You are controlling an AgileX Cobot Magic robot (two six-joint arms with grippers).
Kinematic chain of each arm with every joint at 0, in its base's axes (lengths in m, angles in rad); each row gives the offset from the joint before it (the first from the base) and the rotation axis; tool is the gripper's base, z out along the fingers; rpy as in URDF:
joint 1: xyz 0 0 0.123 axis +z
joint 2: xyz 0 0 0 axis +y
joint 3: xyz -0.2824 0 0.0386 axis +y
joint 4: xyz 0.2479 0 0.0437 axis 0.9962 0 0.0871
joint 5: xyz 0 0 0 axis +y
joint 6: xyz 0.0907 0 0.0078 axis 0.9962 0 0.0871
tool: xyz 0 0 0 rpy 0 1.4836 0
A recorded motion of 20 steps. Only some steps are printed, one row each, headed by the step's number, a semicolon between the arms.
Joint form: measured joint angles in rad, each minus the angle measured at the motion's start. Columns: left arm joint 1, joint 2, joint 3, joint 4, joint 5, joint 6; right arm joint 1, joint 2, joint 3, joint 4, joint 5, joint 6.
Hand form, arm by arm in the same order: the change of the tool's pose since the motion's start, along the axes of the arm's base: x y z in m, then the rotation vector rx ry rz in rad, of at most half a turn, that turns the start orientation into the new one. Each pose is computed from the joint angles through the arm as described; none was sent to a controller.
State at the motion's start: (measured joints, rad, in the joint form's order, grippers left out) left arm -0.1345 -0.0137 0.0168 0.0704 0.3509 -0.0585; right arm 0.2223 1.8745 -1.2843 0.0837 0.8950 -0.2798
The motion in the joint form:
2: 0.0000 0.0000 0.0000 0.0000 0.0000 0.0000; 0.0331 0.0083 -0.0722 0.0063 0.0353 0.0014
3: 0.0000 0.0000 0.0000 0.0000 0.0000 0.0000; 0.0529 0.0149 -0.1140 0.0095 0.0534 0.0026
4: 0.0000 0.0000 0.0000 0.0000 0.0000 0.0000; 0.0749 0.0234 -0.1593 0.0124 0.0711 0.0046
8: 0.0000 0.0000 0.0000 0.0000 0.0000 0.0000; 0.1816 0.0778 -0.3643 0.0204 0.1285 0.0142
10: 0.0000 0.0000 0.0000 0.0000 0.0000 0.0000; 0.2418 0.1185 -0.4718 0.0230 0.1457 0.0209
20: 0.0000 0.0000 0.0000 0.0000 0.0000 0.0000; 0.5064 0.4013 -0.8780 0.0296 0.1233 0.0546
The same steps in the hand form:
2: 0.0000 0.0000 0.0000 0.0000 0.0000 0.0000; 0.0072 0.0151 0.0144 0.0138 -0.0261 0.0316
3: 0.0000 0.0000 0.0000 0.0000 0.0000 0.0000; 0.0109 0.0242 0.0223 0.0220 -0.0416 0.0504
4: 0.0000 0.0000 0.0000 0.0000 0.0000 0.0000; 0.0145 0.0345 0.0305 0.0310 -0.0588 0.0709
8: 0.0000 0.0000 0.0000 0.0000 0.0000 0.0000; 0.0263 0.0858 0.0628 0.0742 -0.1417 0.1716
10: 0.0000 0.0000 0.0000 0.0000 0.0000 0.0000; 0.0292 0.1158 0.0752 0.0998 -0.1842 0.2266
20: 0.0000 0.0000 0.0000 0.0000 0.0000 0.0000; 0.0172 0.2589 0.0603 0.2068 -0.2899 0.4537

